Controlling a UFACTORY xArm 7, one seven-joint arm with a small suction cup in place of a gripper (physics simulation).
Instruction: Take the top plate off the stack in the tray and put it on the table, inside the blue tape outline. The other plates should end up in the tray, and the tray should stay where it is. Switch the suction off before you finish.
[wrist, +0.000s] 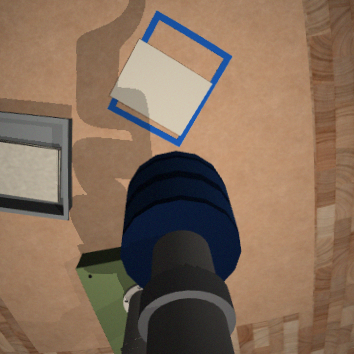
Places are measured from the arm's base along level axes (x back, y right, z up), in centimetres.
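Where they show: hand at its tool point: (176, 197).
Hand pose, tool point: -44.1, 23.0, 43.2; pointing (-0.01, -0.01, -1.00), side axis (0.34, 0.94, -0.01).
Things, the pixels of their top centre, and the offset from my tool point, as dx, dy, dz. "spot": a spot on its surface instead.
- cream plate at its top centre: (160, 88) -1.5, -1.4, -49.0
- blue tape outline at a spot on its surface: (194, 34) spot: -8.9, +8.6, -49.5
- grey tray at its top centre: (11, 166) +1.0, -36.2, -44.6
- pale plate at its top centre: (21, 171) +3.2, -36.6, -47.5
A cream plate (162, 90) lies flat on the table within the blue tape outline (194, 34). It covers most of the outline's left side and seems to reach its outer edge there; at the right it lies along the tape. Bare table shows between the plate and the outline's upper side, and a narrow strip at its lower side. My suction cup (177, 167) hangs above the table, below the outline in the view, with no plate on it. The grey tray (65, 170) is partly in view at the left, with a pale plate (30, 172) inside; how many lie under it is hidden.
A green block-like object (102, 295) with a dark side stands at the lower left, partly hidden by my suction tool. A wood-patterned border (332, 150) runs along the right. The arm's shadow falls across the table and part of the cream plate.
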